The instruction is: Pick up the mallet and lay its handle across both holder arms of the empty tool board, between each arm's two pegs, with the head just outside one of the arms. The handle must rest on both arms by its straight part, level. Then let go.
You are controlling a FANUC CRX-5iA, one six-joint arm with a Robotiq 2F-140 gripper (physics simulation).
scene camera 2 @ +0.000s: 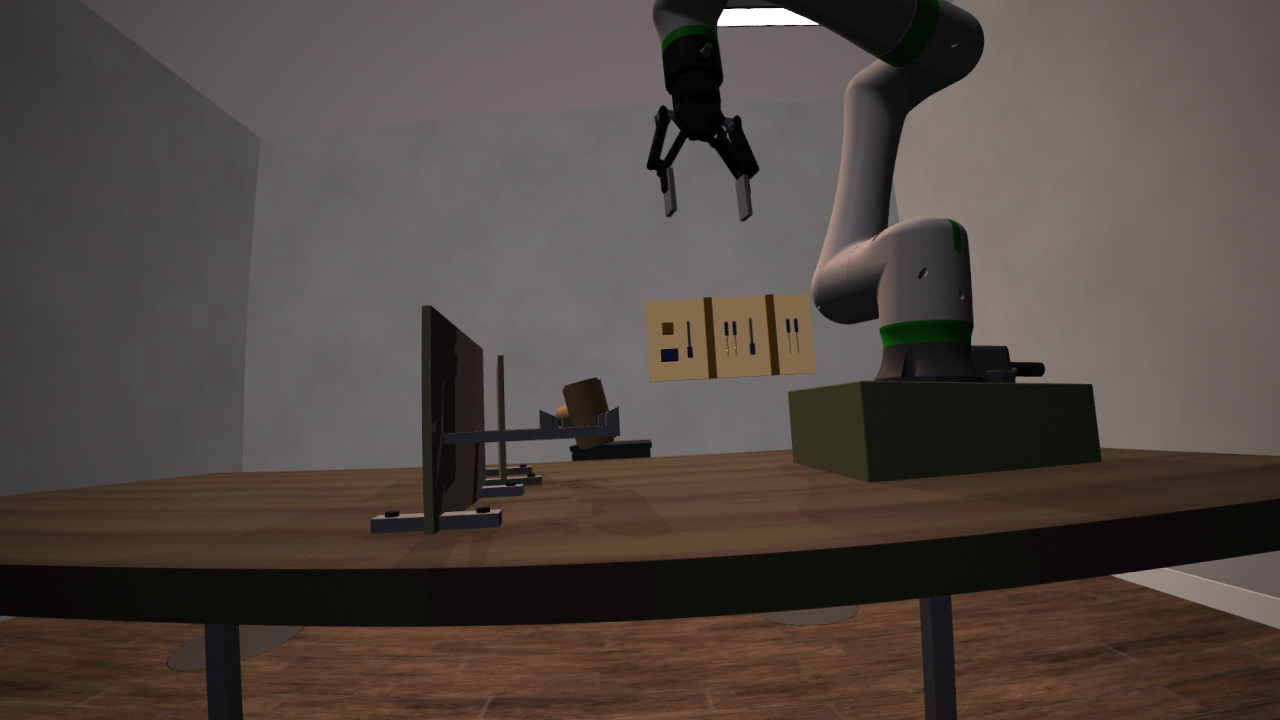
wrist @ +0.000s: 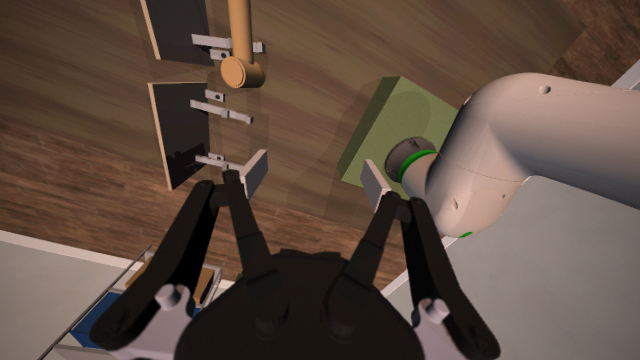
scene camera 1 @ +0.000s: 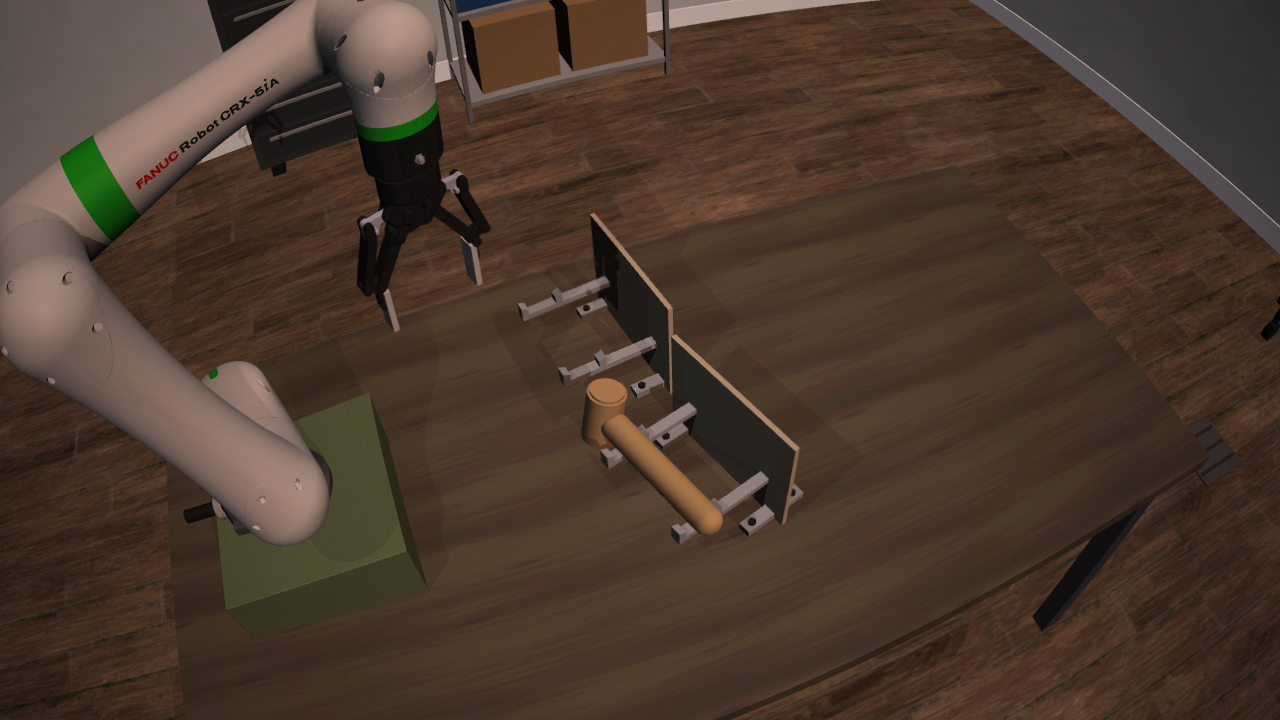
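Where they show: gripper, fingertip midpoint: (scene camera 2: 709, 215) (wrist: 315, 164) (scene camera 1: 433, 301); arm's base, link origin: (scene camera 2: 927, 387) (wrist: 408, 160).
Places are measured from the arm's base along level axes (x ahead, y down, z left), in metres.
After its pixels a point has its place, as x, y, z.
The orange mallet (scene camera 1: 662, 474) @(0.542, -0.011, -0.140) (wrist: 241, 30) @(0.518, -0.012, -0.073) lies with its handle across both arms of one tool board (scene camera 1: 733, 429) @(0.662, -0.006, -0.097) (wrist: 180, 27) @(0.635, -0.004, -0.023), apparently between their pegs. Its head (scene camera 1: 605, 413) @(0.496, -0.025, -0.023) (scene camera 2: 586, 402) @(0.496, -0.006, 0.032) (wrist: 242, 72) @(0.487, -0.043, -0.005) is just outside the arm nearer the other board and looks tilted in scene camera 2's view. The handle's rounded end reaches slightly past the other arm. Contact and exact level are hard to judge. The other tool board (scene camera 1: 631, 286) @(0.604, -0.033, 0.203) (scene camera 2: 454, 402) @(0.594, -0.003, 0.257) (wrist: 180, 130) @(0.606, -0.022, 0.194) has two empty arms. My gripper (scene camera 1: 435, 304) @(0.303, -0.274, 0.020) (scene camera 2: 707, 215) @(0.303, -0.274, 0.020) (wrist: 315, 164) @(0.303, -0.274, 0.020) is open and empty, high up and well apart from the mallet.
The two boards stand upright in line on feet on the wooden table (scene camera 1: 939, 358) @(1.106, 0.110, -0.002) (scene camera 2: 716, 510) @(0.340, 0.110, 0.272). The robot's base stands on a green block (scene camera 1: 331, 595) @(0.032, 0.046, -0.168) (scene camera 2: 966, 429) @(0.026, 0.057, 0.141) (wrist: 385, 120) @(0.142, -0.011, -0.062). A shelf with cardboard boxes (scene camera 1: 514, 49) stands on the floor behind the table.
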